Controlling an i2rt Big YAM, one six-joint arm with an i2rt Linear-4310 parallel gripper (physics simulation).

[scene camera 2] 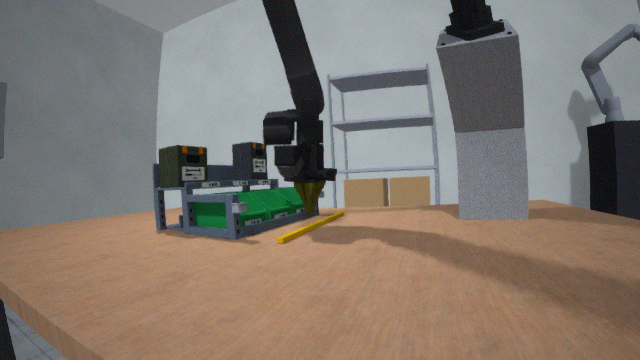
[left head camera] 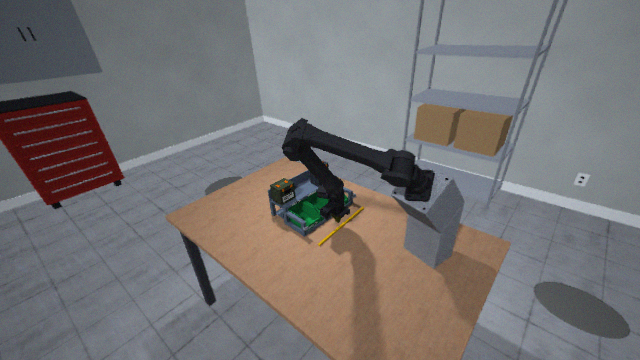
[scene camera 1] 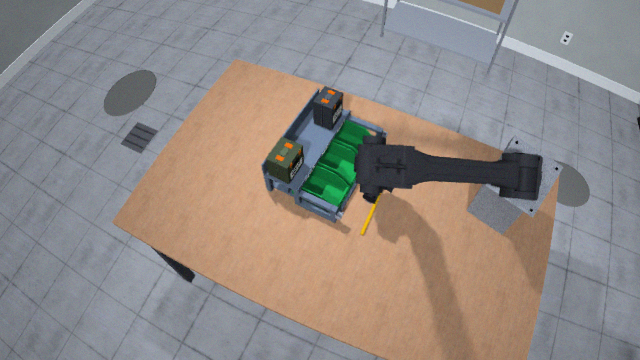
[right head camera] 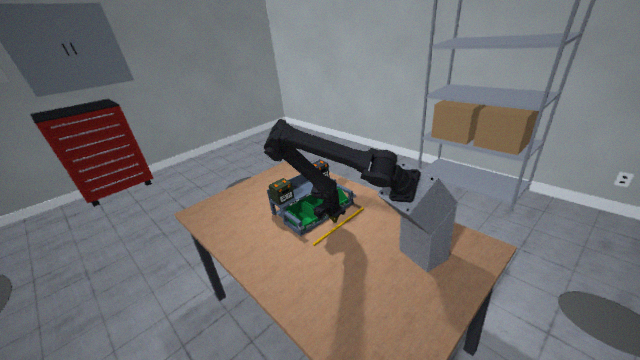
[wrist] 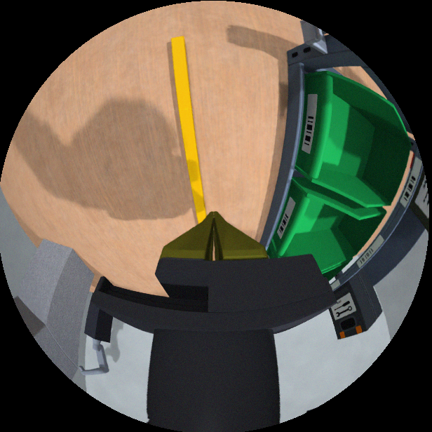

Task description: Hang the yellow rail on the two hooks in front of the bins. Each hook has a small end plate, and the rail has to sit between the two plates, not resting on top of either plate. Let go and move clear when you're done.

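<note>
The yellow rail lies flat on the table in front of the bin rack, apart from it and roughly along its front. My gripper is shut and empty, its tips above the table close to the rail, on the rack side. A small light hook sticks out from the near front post of the rack. The far hook shows partly behind the gripper in scene camera 2. Nothing hangs on the near hook.
Green bins stand in the grey-blue rack. A green case and a dark case stand on its upper shelf. The arm's grey pedestal stands to the right.
</note>
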